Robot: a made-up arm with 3 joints. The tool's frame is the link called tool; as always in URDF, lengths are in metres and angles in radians. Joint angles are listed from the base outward. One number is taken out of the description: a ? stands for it. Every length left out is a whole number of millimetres.
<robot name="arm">
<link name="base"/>
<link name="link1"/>
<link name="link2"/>
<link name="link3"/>
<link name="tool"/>
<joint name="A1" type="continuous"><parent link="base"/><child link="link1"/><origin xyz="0 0.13 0.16" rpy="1.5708 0 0"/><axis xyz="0 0 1"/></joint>
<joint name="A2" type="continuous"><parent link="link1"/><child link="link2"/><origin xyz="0.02 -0.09 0" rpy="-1.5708 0 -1.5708"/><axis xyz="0 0 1"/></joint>
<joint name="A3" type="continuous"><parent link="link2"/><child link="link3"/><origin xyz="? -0.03 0" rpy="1.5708 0 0"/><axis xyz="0 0 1"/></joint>
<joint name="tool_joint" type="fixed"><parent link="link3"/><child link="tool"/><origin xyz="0.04 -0.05 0" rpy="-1.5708 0 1.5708"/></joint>
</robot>
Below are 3 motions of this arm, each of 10 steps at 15 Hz.
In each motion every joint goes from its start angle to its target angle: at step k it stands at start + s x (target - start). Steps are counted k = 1, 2, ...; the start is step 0. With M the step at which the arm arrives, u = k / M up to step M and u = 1 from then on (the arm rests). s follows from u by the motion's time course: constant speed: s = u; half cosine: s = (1 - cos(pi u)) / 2; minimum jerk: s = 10 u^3 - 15 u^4 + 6 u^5.
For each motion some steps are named. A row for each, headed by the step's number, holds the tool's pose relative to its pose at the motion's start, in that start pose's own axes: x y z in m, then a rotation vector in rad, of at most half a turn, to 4 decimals.
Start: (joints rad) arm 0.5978 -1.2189 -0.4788
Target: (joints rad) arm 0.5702 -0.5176 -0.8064
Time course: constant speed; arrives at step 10
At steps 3, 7, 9, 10:
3: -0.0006 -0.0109 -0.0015 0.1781 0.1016 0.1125
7: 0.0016 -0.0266 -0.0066 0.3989 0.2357 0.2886
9: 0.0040 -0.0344 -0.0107 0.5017 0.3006 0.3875
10: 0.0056 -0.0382 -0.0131 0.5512 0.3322 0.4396

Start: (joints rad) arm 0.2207 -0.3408 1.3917
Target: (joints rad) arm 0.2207 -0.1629 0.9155
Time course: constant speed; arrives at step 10
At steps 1, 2, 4, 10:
1: -0.0024 0.0000 0.0023 0.0036 0.0476 -0.0174
2: -0.0046 0.0000 0.0047 0.0080 0.0952 -0.0347
4: -0.0088 0.0002 0.0098 0.0193 0.1904 -0.0686
10: -0.0179 0.0012 0.0264 0.0728 0.4749 -0.1642

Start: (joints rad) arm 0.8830 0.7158 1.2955
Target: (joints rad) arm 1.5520 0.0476 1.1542
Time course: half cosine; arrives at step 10
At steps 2, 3, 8, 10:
2: 0.0054 0.0021 -0.0047 0.0210 -0.0360 0.0725
3: 0.0117 0.0049 -0.0096 0.0404 -0.0811 0.1555
8: 0.0525 0.0293 -0.0264 0.0377 -0.4389 0.6310
10: 0.0577 0.0333 -0.0268 0.0206 -0.4966 0.6861

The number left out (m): -0.06
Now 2 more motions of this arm.
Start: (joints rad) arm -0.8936 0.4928 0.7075
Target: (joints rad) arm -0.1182 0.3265 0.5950
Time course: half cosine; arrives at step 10
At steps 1, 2, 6, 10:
1: 0.0016 0.0001 -0.0010 0.0027 -0.0140 0.0094
2: 0.0063 0.0004 -0.0036 0.0102 -0.0548 0.0366
6: 0.0454 0.0069 -0.0162 0.0504 -0.3865 0.2344
10: 0.0693 0.0142 -0.0162 0.0615 -0.6007 0.3395

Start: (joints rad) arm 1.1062 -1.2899 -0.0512
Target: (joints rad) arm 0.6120 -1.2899 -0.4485
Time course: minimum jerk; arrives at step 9
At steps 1, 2, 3, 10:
1: -0.0005 -0.0002 0.0003 -0.0003 0.0062 0.0055
2: -0.0032 -0.0012 0.0018 -0.0024 0.0408 0.0362
3: -0.0086 -0.0038 0.0051 -0.0092 0.1121 0.0993
10: -0.0299 -0.0249 0.0287 -0.1187 0.5267 0.4652

